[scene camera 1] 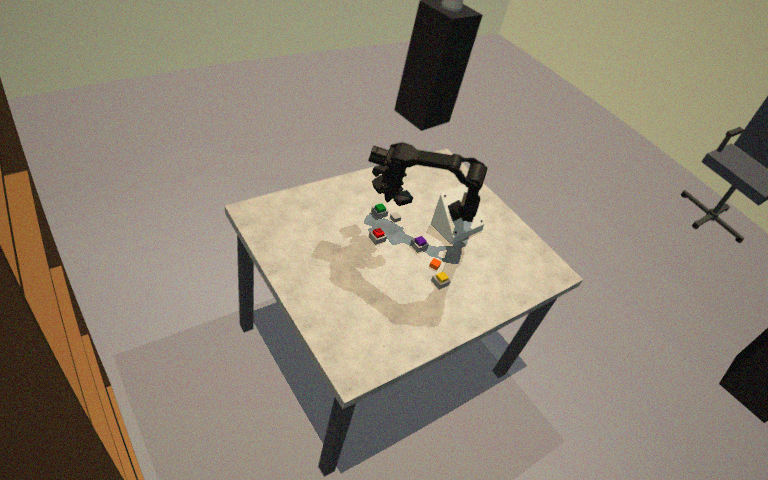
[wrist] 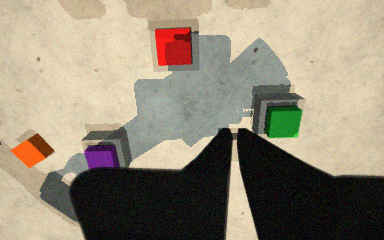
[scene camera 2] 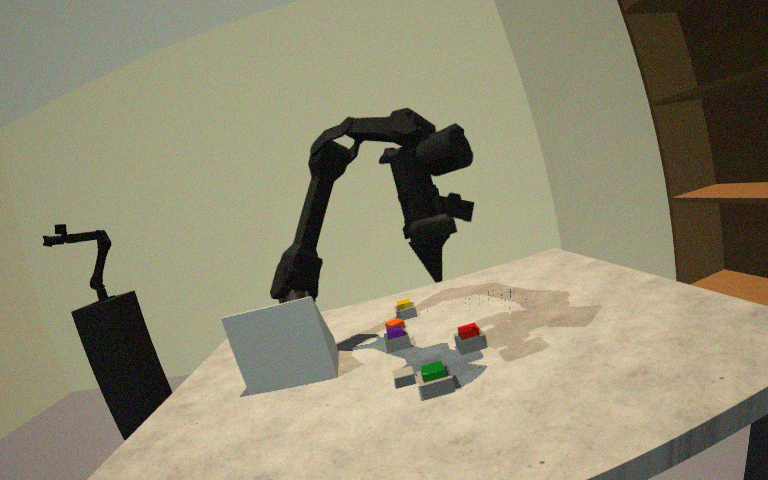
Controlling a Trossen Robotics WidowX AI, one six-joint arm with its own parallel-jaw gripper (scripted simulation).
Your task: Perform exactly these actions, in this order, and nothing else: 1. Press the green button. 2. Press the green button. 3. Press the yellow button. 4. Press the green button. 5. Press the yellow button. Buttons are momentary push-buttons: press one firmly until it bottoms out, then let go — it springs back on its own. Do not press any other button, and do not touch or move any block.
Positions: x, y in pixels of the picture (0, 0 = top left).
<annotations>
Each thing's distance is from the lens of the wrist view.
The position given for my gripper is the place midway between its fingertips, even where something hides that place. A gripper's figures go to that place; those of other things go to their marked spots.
my gripper (wrist: 233, 136): 0.11 m
orange block (wrist: 34, 150): 0.33 m
green button (wrist: 282, 122): 0.24 m
red button (wrist: 173, 46): 0.20 m
The marked spots on the green button and the red button are 0.14 m apart.
</annotations>
